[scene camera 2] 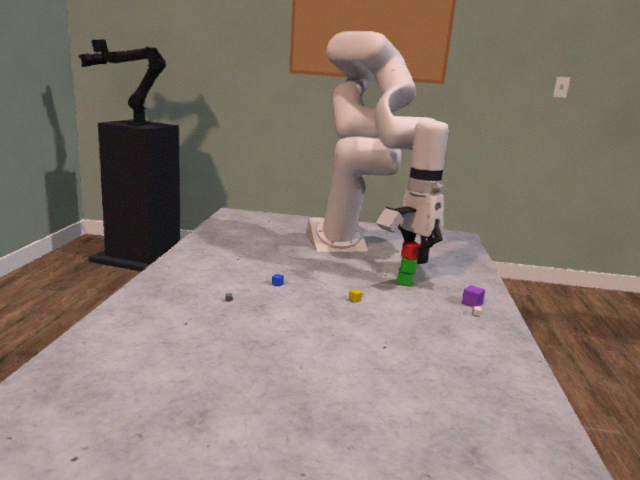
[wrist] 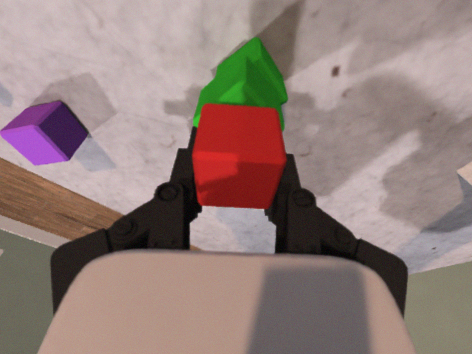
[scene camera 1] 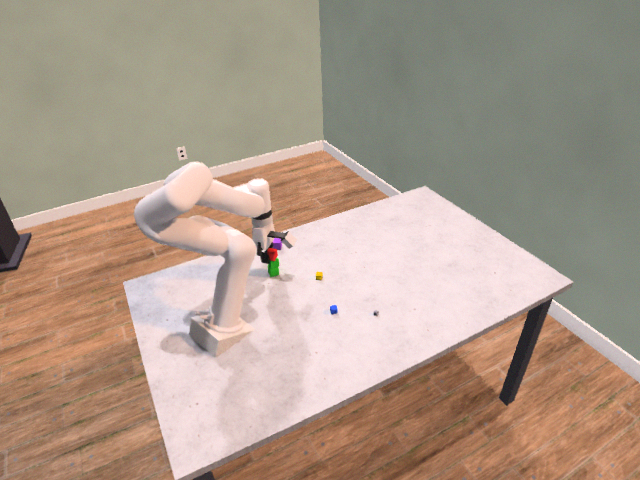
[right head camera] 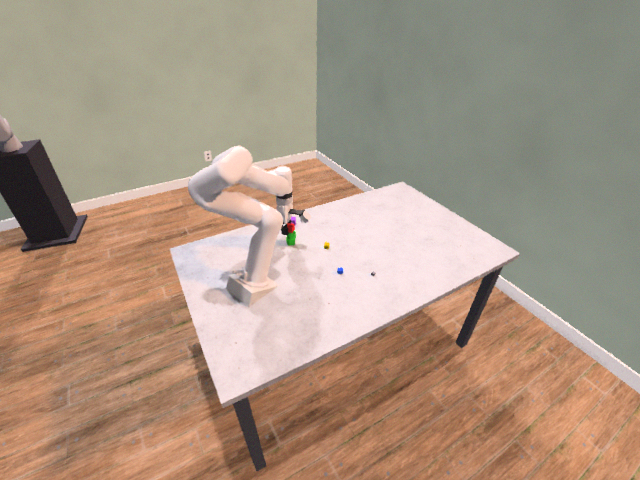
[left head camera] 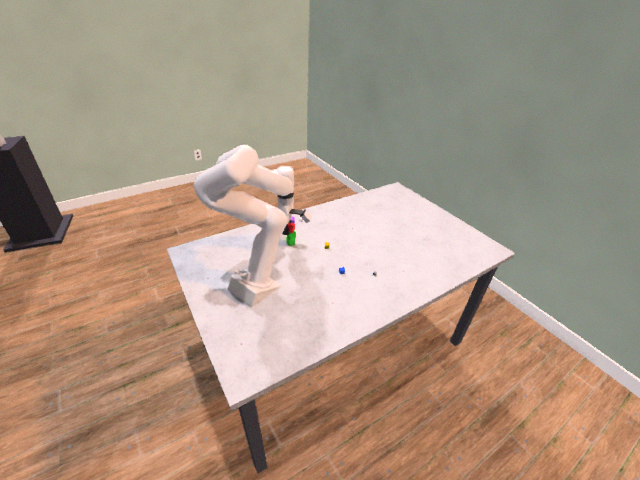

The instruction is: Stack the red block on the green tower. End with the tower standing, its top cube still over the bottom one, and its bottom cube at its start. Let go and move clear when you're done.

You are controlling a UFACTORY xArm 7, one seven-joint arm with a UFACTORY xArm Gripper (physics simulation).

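Seen in the pictures: gripper, between the fingertips: (scene camera 2: 415, 260) (wrist: 235, 147) (scene camera 1: 267, 259) (right head camera: 286, 232) (left head camera: 286, 232); arm's base, origin of its link: (scene camera 2: 337, 233) (scene camera 1: 223, 323) (right head camera: 254, 280) (left head camera: 256, 280).
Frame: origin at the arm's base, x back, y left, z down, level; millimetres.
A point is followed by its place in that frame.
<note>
My gripper (scene camera 2: 416, 250) {x -202, y 255, z -27 mm} (wrist: 235, 147) {x -202, y 255, z -27 mm} is shut on the red block (left head camera: 291, 227) {x -217, y 226, z -70 mm} (right head camera: 290, 227) {x -215, y 227, z -70 mm} (scene camera 1: 272, 254) {x -218, y 224, z -69 mm} (scene camera 2: 410, 251) {x -238, y 245, z -60 mm} (wrist: 239, 155) {x -230, y 235, z -72 mm}, with a dark finger on each side in the wrist view. The red block is directly above the green tower (left head camera: 291, 238) {x -215, y 222, z -10 mm} (right head camera: 291, 238) {x -217, y 223, z -9 mm} (scene camera 1: 273, 268) (scene camera 2: 406, 271) {x -237, y 241, z -8 mm} (wrist: 245, 80) {x -238, y 228, z -35 mm}, and no gap shows between them in scene camera 2. The tower is two green cubes, one on the other, standing on the table. The upper green cube is turned and slightly offset from the lower one. In the wrist view the red block hides part of it.
A purple cube (scene camera 2: 473, 296) {x -284, y 400, z 5 mm} (wrist: 45, 132) {x -267, y 380, z -3 mm} and a small white cube (scene camera 2: 477, 311) {x -333, y 413, z 18 mm} are near the table edge beside the tower. A yellow cube (scene camera 1: 318, 275) {x -368, y 146, z 10 mm} (scene camera 2: 355, 295) {x -386, y 157, z 14 mm}, a blue cube (scene camera 1: 333, 309) {x -366, y -42, z 11 mm} (scene camera 2: 277, 280) {x -381, y -30, z 16 mm} and a small grey cube (scene camera 1: 375, 313) {x -496, y -97, z 20 mm} (scene camera 2: 229, 297) {x -506, y -87, z 21 mm} lie farther off on the table (scene camera 2: 310, 387) {x -743, y 180, z 30 mm}.
</note>
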